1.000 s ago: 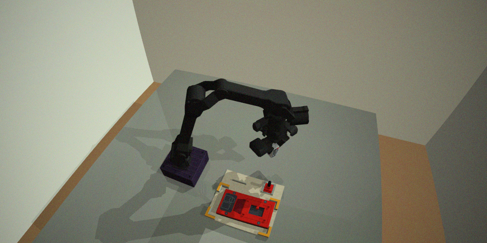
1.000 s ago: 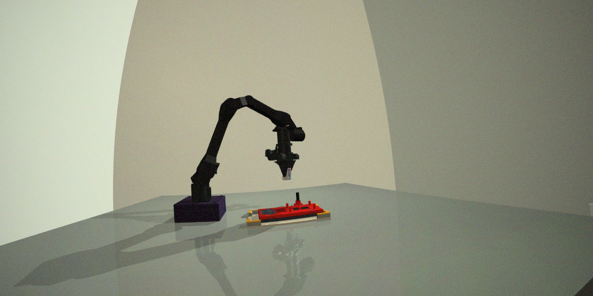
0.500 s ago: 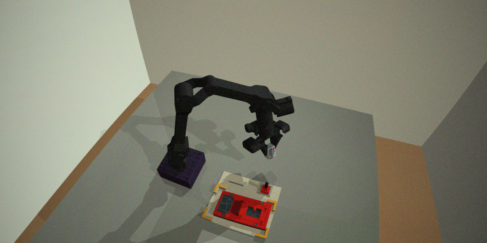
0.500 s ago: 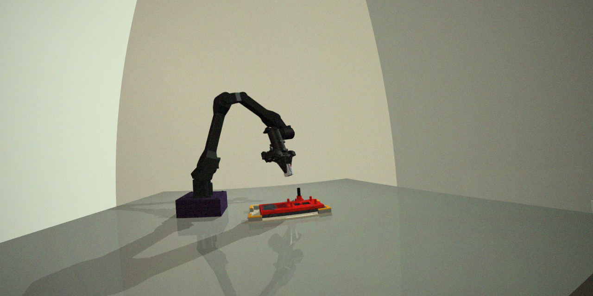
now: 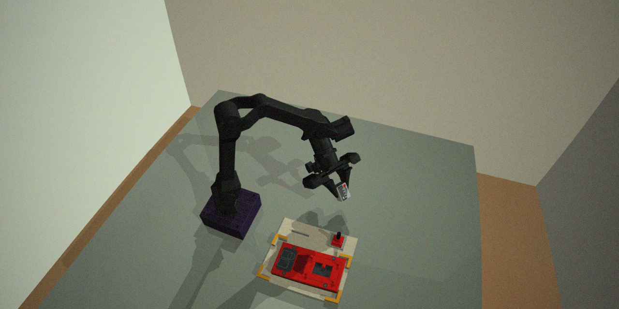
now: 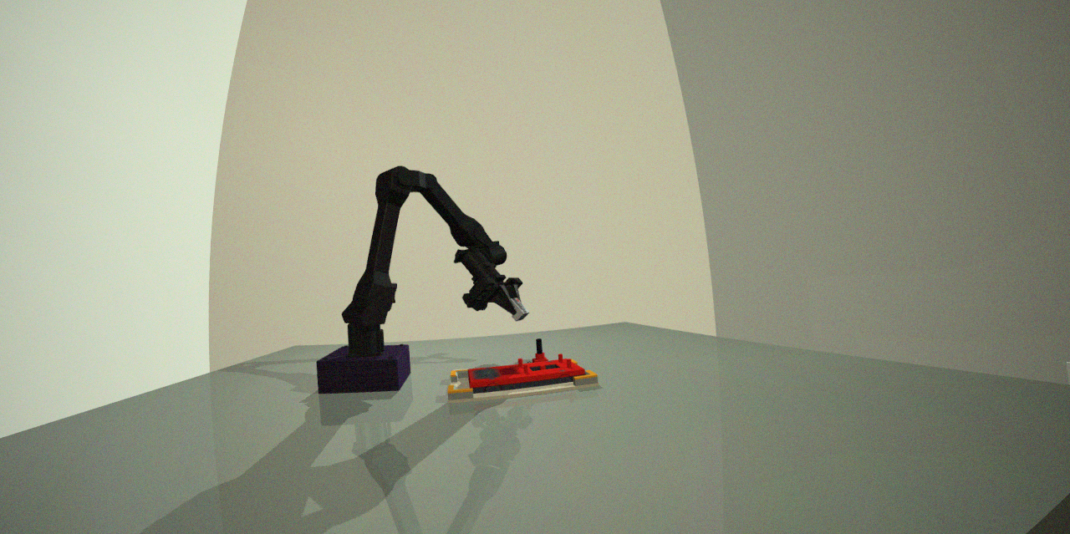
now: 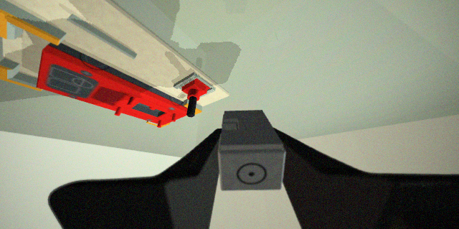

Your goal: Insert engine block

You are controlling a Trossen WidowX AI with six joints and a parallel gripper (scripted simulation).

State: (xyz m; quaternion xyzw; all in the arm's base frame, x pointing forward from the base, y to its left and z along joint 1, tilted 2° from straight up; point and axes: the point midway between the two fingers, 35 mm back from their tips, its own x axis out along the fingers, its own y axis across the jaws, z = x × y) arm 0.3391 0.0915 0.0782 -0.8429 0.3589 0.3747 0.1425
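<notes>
Right now my gripper tip is 110 mm to the left of the black upright peg and 80 mm above it. The rest, counted from my gripper tip: engine block 10 mm behind, 10 mm above.
</notes>
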